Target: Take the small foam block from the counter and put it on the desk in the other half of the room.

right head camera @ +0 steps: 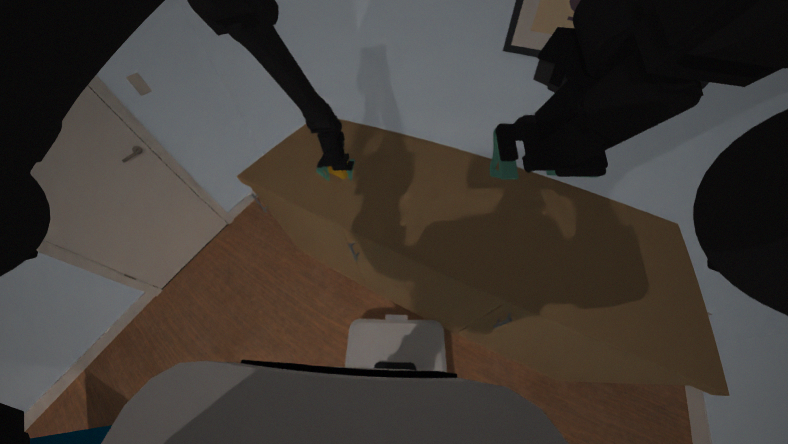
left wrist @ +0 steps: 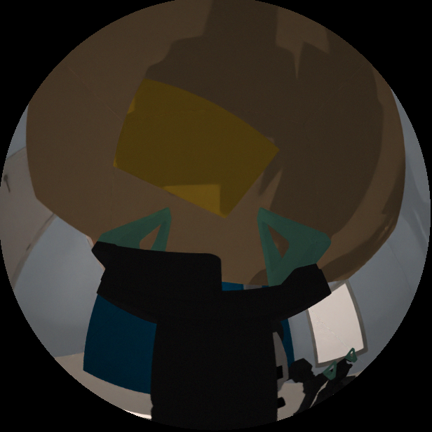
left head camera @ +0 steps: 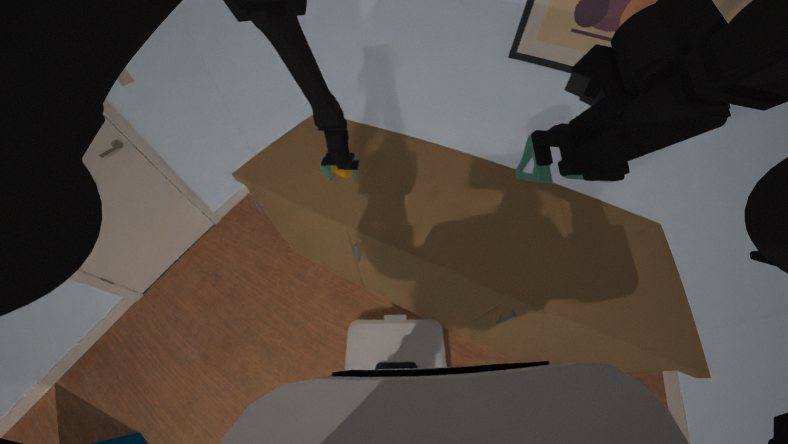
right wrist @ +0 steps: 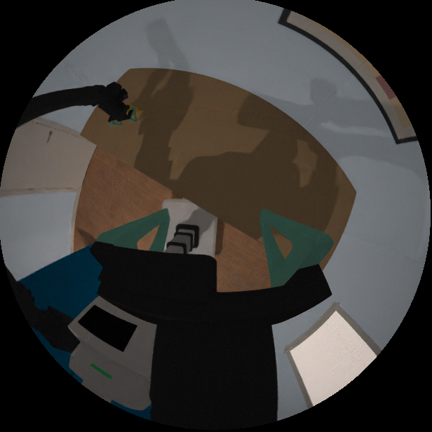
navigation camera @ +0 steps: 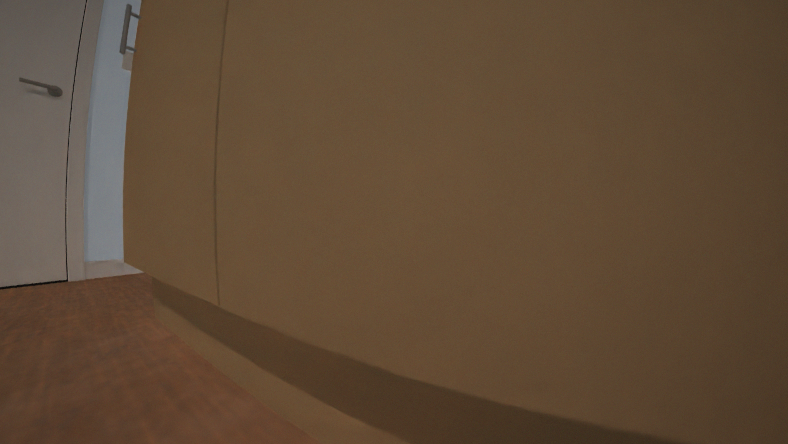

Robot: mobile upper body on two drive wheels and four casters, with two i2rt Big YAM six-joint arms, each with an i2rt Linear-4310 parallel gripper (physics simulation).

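Places are measured from the left arm's base along level axes (x down, y right, z back), in metres.
Pixels of known places: left gripper, fingertip midpoint: (right head camera: 340,179) (left head camera: 343,178); right gripper, fingertip midpoint: (right head camera: 519,171) (left head camera: 541,174).
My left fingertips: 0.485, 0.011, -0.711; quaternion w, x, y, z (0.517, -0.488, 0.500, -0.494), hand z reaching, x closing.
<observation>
Ahead of a thing's pixels: the offset from my left fingertips to its top centre, as dx, dy, dz. "spot": to the spot under its first point. Level surfaces: height alone.
The small yellow foam block @[-0.030, -0.013, -0.067] (left head camera: 342,173) (right head camera: 338,173) (left wrist: 195,150) (right wrist: 133,108) is on the brown counter @[dx +0.015] (left head camera: 286,159) (right head camera: 286,162) (left wrist: 65,150) (right wrist: 215,135), near its left end in the head views. My left gripper (left head camera: 342,175) (right head camera: 337,177) (left wrist: 213,212) is open close above the block, partly hiding it in the head views. In the left wrist view the block lies askew beyond the fingertips, mostly left of their midline. My right gripper (left head camera: 554,178) (right head camera: 533,175) (right wrist: 214,213) is open and empty above the counter's back edge. No desk can be made out.
The counter's front @[spot: +0.676, +0.220, +0.283] (navigation camera: 441,165) fills much of the navigation view. My pale base (left head camera: 394,341) (right head camera: 394,344) stands close to it. A door (left head camera: 143,204) (right head camera: 126,193) (navigation camera: 33,165) is at the left. A framed picture (left head camera: 521,49) (right head camera: 512,44) hangs on the wall behind.
</observation>
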